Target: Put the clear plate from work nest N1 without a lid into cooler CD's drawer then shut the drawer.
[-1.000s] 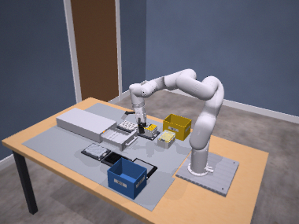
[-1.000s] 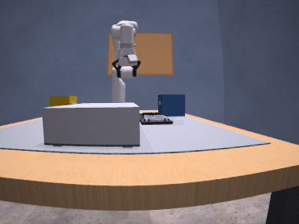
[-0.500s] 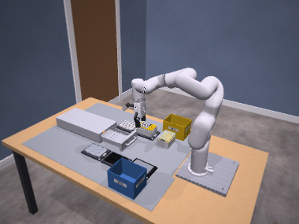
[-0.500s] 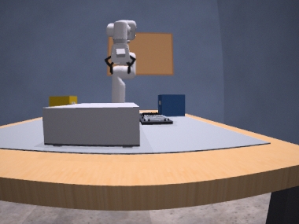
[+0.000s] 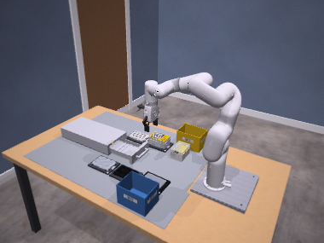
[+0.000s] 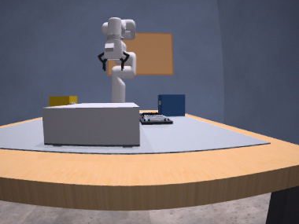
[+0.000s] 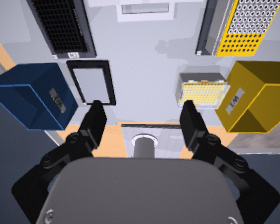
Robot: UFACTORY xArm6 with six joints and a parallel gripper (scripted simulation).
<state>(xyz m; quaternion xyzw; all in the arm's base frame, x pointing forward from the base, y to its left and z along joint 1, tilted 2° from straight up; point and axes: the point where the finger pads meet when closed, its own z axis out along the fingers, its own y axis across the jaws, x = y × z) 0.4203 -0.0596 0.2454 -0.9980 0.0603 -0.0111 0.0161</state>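
Now: the clear plate 250 mm ahead of my hand, 240 mm below it and 160 mm to the left of it. The rest, counted from my hand: work nest N1: 250 mm below, 250 mm ahead, 160 mm to the left; yellow bin: 300 mm to the right, 220 mm below, 170 mm behind; drawer: 230 mm below, 210 mm ahead, 30 mm to the right.
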